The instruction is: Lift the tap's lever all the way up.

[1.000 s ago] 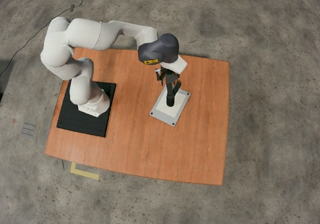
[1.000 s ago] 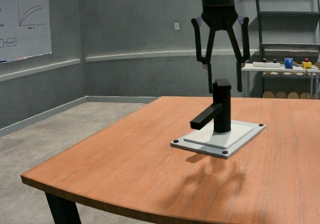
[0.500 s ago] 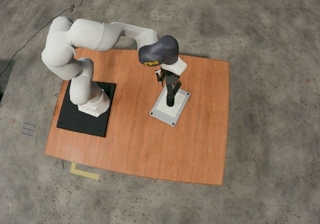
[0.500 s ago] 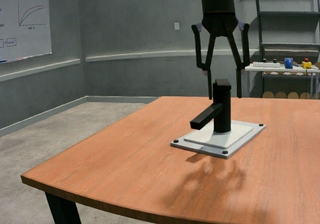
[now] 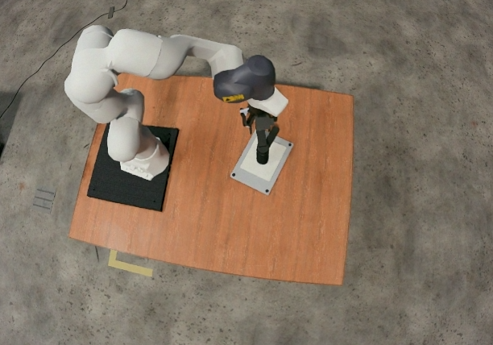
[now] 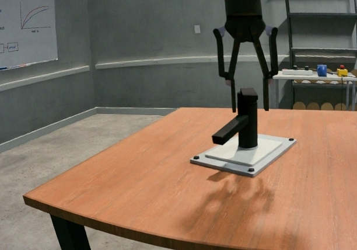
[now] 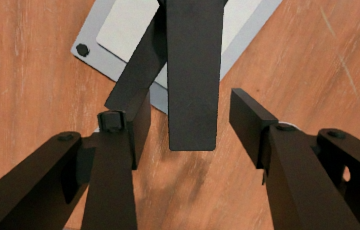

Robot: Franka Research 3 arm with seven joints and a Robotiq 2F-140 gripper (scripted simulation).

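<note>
Now: the lever 30 mm to the right of my hand and 10 mm ahead of it. The rest, counted from my hand: black tap (50 mm to the right, 40 mm below, 20 mm ahead).
</note>
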